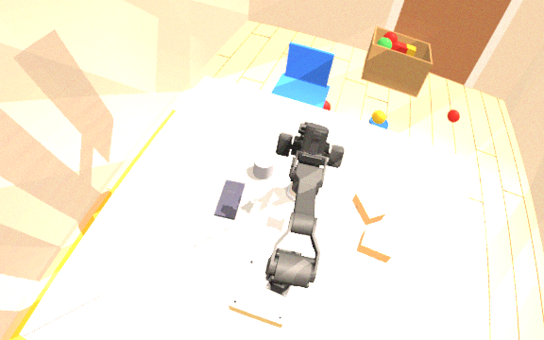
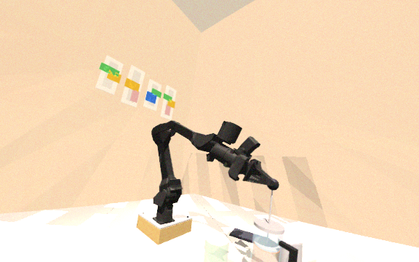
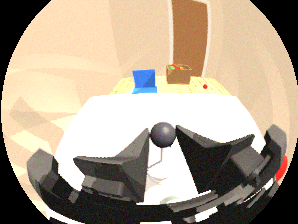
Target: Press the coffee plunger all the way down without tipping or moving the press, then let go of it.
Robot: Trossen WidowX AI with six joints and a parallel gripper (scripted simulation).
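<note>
The coffee press is 1 cm to the right of my gripper tip and 13 cm below it.
</note>
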